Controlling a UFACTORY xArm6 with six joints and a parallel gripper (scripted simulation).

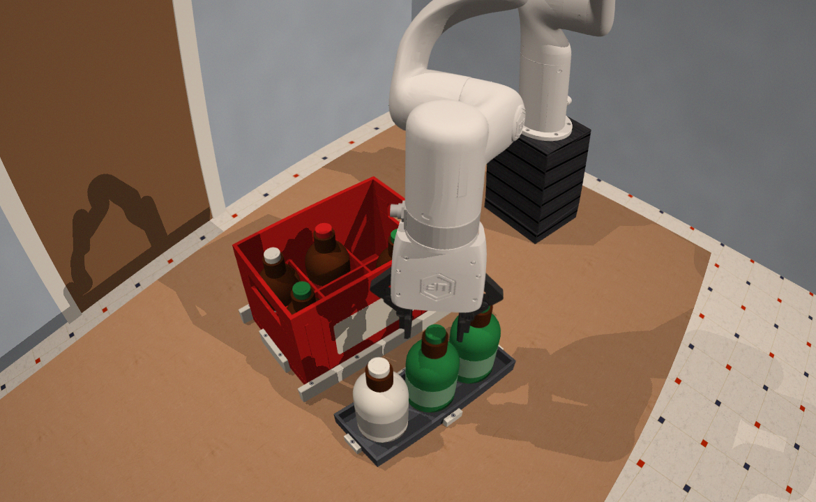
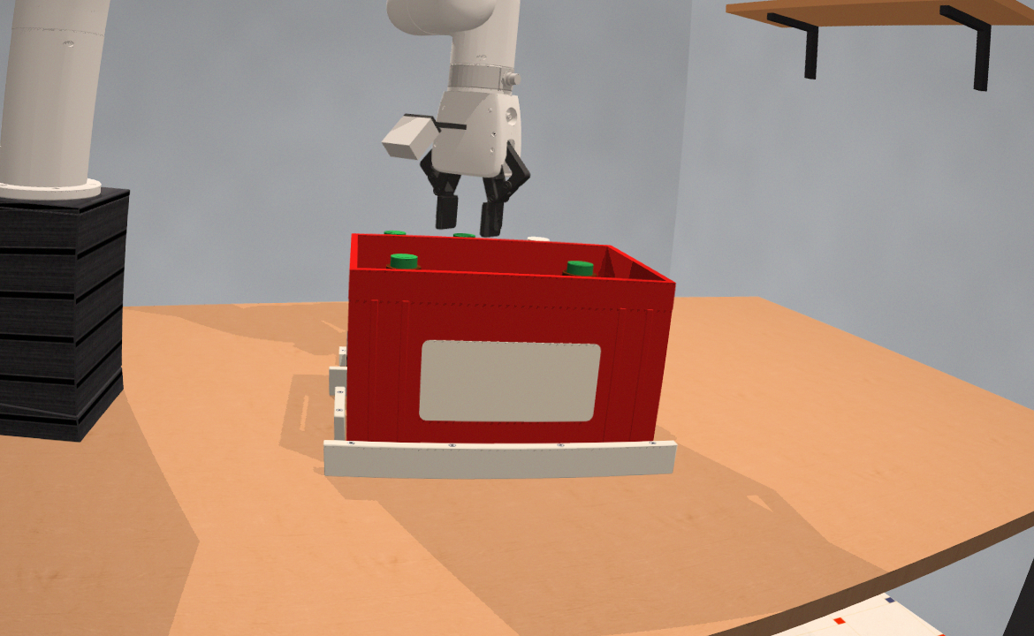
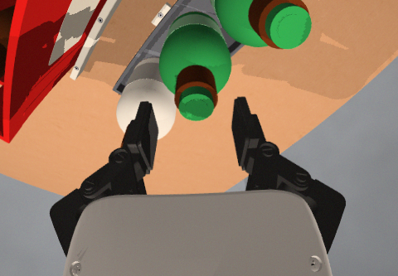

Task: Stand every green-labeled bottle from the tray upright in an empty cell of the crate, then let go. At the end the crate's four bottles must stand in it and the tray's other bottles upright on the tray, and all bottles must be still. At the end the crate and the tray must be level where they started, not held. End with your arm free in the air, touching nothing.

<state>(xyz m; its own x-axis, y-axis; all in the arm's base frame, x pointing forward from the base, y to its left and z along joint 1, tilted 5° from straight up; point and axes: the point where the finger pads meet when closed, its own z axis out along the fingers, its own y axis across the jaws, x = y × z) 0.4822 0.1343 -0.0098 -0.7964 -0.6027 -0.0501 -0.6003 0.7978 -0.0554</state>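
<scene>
Now: hand 10 cm above the green bottle, 8 cm past it and 1 cm to the right of it. Also, from my hand: dark tray: 17 cm below; crate: 21 cm to the right, 10 cm below, 3 cm behind; white-labeled bottle: 10 cm below, 8 cm ahead, 2 cm to the right.
</scene>
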